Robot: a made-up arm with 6 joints.
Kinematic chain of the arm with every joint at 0, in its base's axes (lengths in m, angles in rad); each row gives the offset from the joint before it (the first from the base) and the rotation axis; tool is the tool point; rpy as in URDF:
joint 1: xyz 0 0 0.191 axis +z
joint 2: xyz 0 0 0 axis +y
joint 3: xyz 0.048 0 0.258 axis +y
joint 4: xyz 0.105 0 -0.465 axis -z
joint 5: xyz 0 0 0 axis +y
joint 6: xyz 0.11 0 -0.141 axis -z
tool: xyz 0 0 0 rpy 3.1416 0 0
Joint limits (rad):
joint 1: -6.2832..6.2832
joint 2: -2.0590..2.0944
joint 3: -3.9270..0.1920
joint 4: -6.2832..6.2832
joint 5: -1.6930..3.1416
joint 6: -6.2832..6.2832
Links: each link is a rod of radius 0.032 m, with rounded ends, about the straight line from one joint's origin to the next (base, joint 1, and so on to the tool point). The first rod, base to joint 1, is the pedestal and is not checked.
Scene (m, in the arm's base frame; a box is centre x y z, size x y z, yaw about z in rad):
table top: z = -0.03
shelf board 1: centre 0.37 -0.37 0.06 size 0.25 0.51 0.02 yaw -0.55
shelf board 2: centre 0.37 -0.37 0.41 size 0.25 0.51 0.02 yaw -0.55
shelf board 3: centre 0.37 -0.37 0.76 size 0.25 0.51 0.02 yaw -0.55
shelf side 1: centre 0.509 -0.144 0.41 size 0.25 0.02 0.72 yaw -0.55
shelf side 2: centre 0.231 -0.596 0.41 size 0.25 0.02 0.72 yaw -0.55
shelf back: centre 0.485 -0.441 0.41 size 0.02 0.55 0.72 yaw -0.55
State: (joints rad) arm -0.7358 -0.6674 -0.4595 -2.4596 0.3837 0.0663
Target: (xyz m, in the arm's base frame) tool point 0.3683 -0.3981 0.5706
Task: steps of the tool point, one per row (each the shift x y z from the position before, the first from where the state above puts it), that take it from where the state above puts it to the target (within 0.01 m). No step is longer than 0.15 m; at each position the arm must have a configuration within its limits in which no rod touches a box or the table.
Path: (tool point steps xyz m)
1: -0.0291 0.0226 -0.0012
2: -0.0358 0.0236 -0.0020
3: -0.0410 0.0243 -0.0014
4: -0.0449 0.0248 0.0007
5: -0.0466 0.0257 0.0039
6: 0.0144 -0.0586 0.0962
7: -0.0142 -0.0320 0.1257
8: -0.0410 0.0120 0.1386
9: 0.0614 -0.0517 0.0213
10: 0.0767 -0.0494 0.0012
11: 0.0904 -0.0390 -0.0225

